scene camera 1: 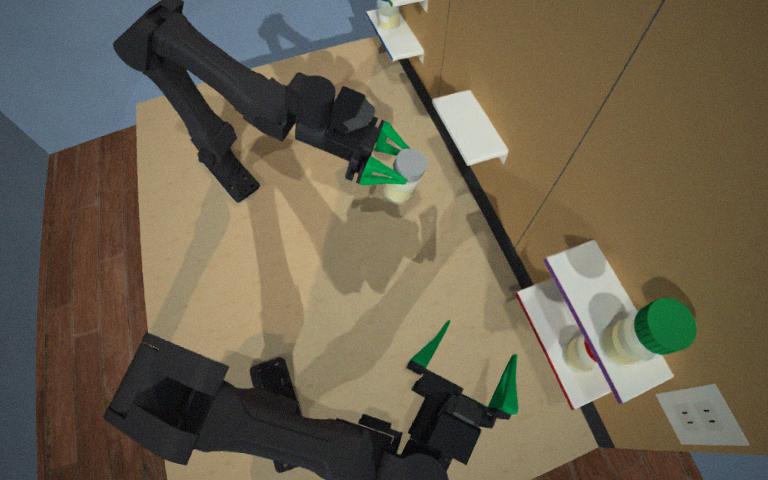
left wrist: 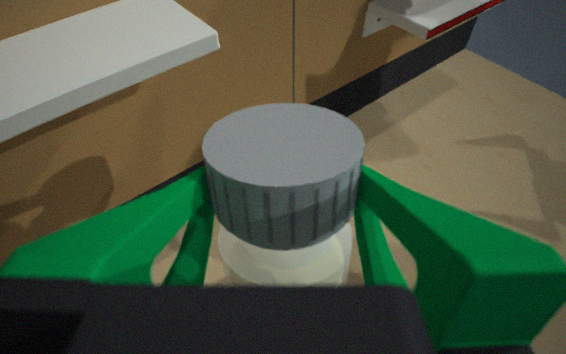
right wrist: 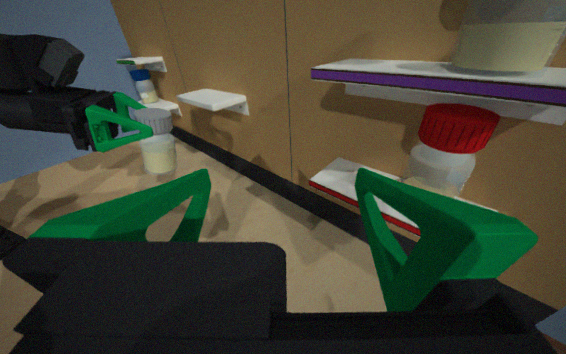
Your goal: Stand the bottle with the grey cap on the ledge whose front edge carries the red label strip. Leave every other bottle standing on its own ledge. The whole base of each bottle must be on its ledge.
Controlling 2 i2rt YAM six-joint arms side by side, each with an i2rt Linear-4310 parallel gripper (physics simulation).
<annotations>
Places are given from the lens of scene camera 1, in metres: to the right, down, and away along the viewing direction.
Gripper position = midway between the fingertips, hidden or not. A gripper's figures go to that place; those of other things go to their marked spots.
my left gripper [scene camera 1: 411, 169]: 0.05, -0.12, 0.68
my right gripper [scene camera 1: 481, 338]: 0.13, 0.13, 0.51
red-capped bottle [scene camera 1: 577, 356]: 0.28, 0.17, 0.54
green-capped bottle [scene camera 1: 664, 326]: 0.28, 0.09, 0.36
purple-strip ledge [scene camera 1: 592, 287]: 0.27, 0.06, 0.49
The marked spots on the green-capped bottle and the red-capped bottle are 0.19 m apart.
</annotations>
